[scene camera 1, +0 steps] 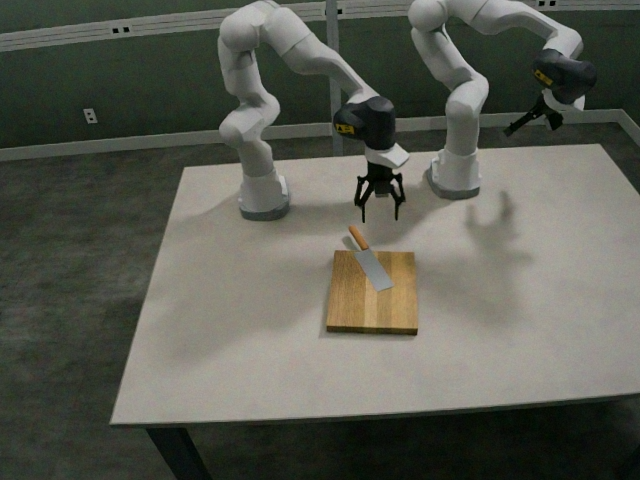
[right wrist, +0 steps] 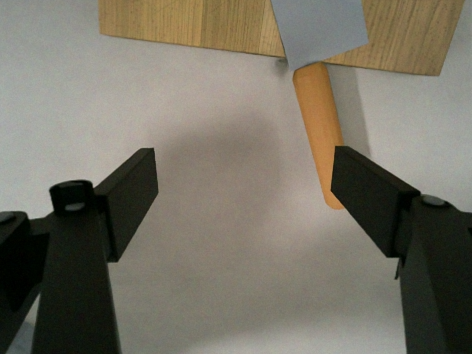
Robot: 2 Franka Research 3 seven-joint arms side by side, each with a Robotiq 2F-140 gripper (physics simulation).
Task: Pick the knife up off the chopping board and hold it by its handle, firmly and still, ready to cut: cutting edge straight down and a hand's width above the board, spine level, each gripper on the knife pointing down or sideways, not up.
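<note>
The knife [scene camera 1: 374, 270] [right wrist: 322, 30] lies with its flat grey blade on the wooden chopping board [scene camera 1: 351, 310] [right wrist: 150, 20]. Its orange handle [scene camera 1: 358, 238] [right wrist: 320, 115] sticks out past the board's back edge, over the table. My right gripper [scene camera 1: 380, 219] [right wrist: 244, 169] is open and points down, above the table behind the board. In the right wrist view one finger overlaps part of the handle's end; nothing is between the fingers. My left gripper [scene camera 1: 531, 129] is raised at the back right, far from the knife; its fingers look spread, one partly hidden.
The pale table [scene camera 1: 232, 351] carries both arm bases, the right arm's base [scene camera 1: 263, 198] at the back left and the left arm's base [scene camera 1: 454, 175] at the back centre-right. A grey post [scene camera 1: 333, 62] and a green wall stand behind the table.
</note>
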